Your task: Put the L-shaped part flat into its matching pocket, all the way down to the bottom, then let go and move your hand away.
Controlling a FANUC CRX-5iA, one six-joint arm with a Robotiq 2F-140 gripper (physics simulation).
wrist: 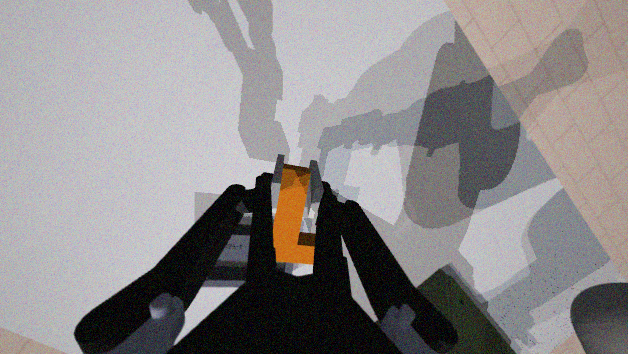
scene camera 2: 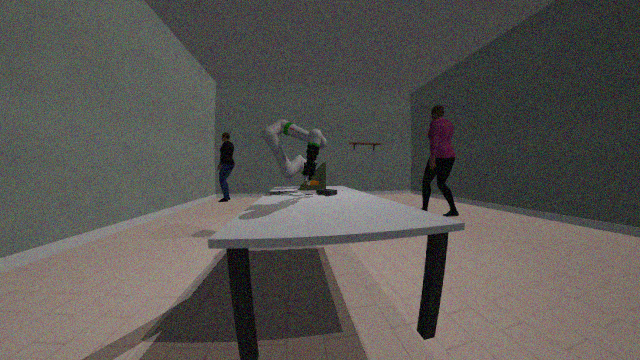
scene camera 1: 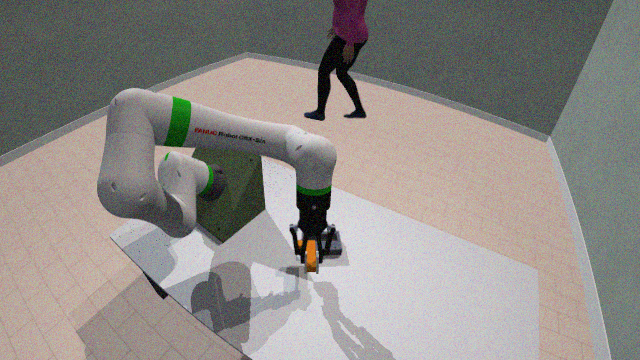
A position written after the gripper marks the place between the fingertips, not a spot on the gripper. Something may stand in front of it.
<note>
The gripper [scene camera 1: 311, 270] holds an orange L-shaped part [wrist: 292, 246], clear of everything else.
The gripper also shows in the wrist view [wrist: 295, 169].
</note>
